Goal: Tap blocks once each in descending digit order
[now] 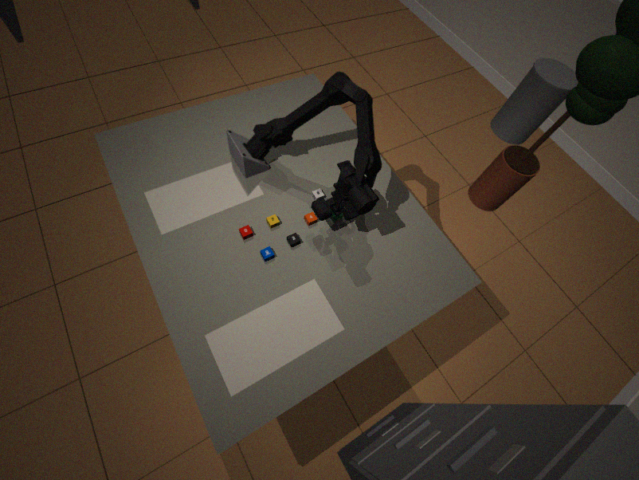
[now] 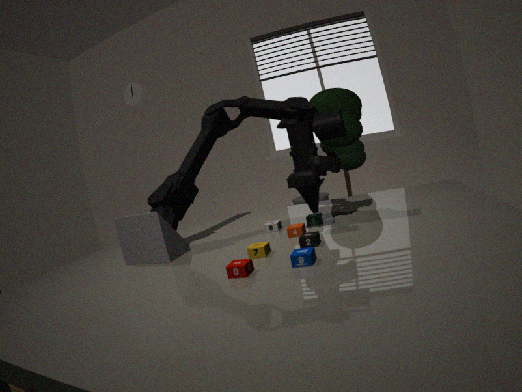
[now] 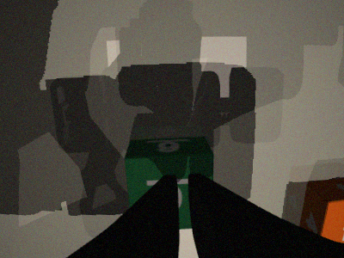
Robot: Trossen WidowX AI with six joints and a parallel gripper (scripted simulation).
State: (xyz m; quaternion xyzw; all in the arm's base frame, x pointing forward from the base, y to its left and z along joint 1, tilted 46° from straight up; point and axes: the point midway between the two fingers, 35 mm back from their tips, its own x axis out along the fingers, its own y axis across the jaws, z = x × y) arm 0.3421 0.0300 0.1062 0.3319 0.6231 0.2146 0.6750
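The green block lies 20 mm below my gripper tip and 10 mm behind it. Round my gripper tip: white block (100 mm behind, 10 mm below); orange block (70 mm to the right, 40 mm behind, 10 mm below); black block (170 mm to the right, 10 mm below, 10 mm behind).
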